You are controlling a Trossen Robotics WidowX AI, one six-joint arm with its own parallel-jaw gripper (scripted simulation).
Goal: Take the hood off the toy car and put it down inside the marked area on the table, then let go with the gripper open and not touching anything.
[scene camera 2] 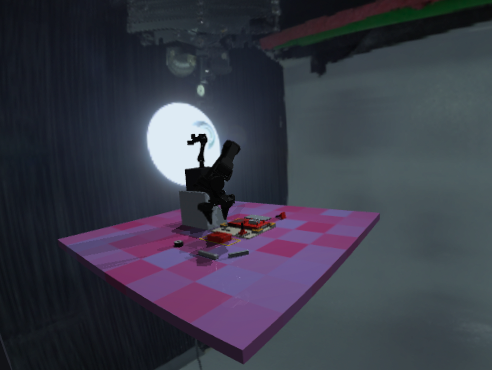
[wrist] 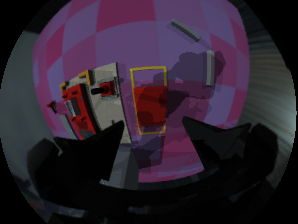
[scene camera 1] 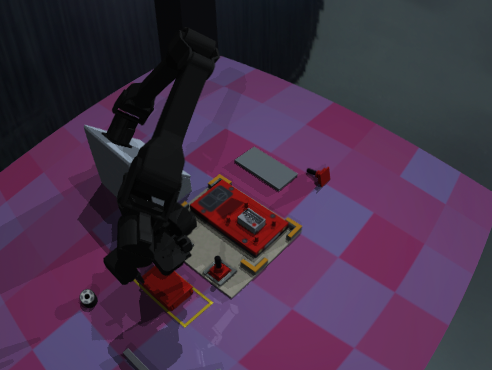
Labels:
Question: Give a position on a grey base plate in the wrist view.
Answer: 107,110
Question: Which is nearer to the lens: the red hood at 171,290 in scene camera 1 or the grey flat panel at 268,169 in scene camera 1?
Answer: The red hood.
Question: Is the gripper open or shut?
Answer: Open.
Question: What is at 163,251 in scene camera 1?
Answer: The gripper.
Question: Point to a grey base plate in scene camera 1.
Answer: At 207,242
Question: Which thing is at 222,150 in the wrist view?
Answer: The gripper.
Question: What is the gripper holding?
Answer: Nothing.

